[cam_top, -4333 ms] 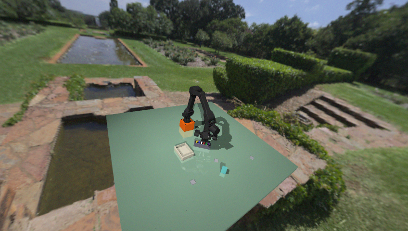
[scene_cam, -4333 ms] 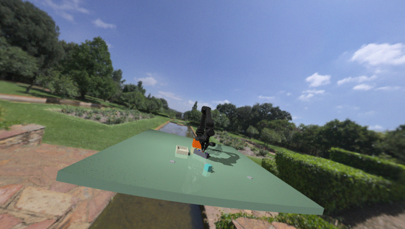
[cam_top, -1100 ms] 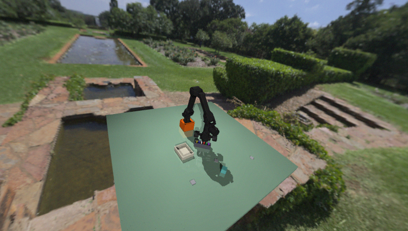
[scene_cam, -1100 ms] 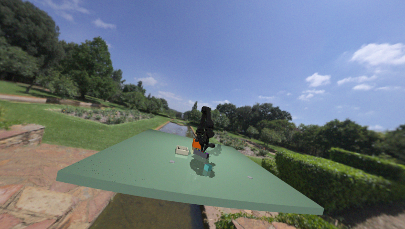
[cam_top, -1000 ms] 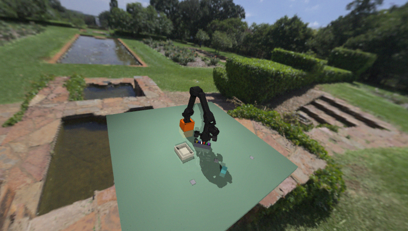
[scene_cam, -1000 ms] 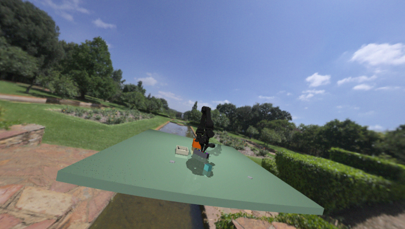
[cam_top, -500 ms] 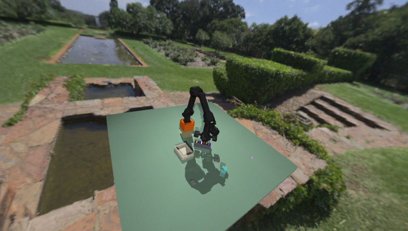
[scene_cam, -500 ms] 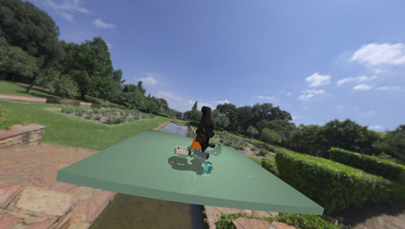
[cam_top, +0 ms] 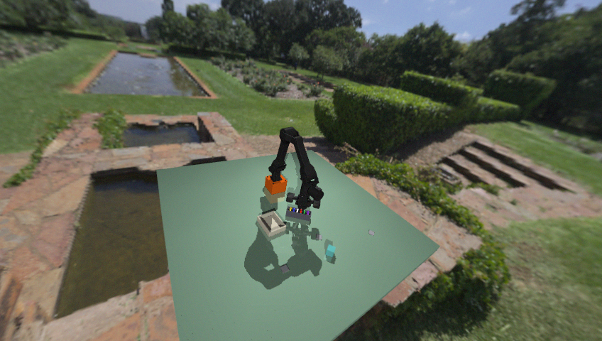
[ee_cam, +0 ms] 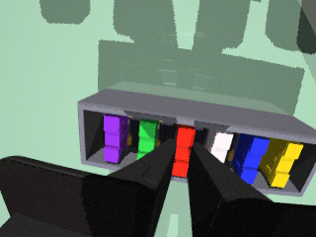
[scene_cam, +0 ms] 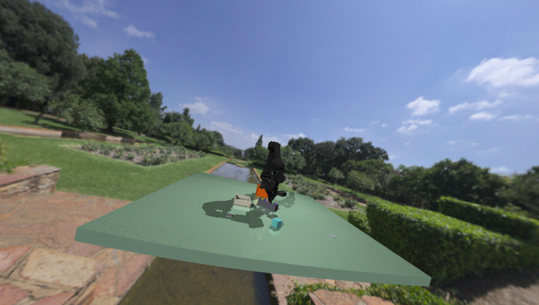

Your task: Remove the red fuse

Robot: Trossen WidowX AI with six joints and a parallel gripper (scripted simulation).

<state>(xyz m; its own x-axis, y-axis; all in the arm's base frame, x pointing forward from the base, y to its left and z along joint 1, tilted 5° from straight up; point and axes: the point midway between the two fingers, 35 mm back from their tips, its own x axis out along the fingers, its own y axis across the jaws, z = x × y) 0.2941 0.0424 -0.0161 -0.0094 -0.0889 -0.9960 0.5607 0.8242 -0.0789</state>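
Now: the white fuse 20 mm to the right of my gripper tip, 10 mm below it and 10 mm behind it. From my gripper tip the other things lie so: blue fuse: 30 mm to the right, 20 mm behind, 10 mm below; red fuse: 10 mm below; green fuse: 20 mm to the left, 10 mm below, 10 mm ahead.
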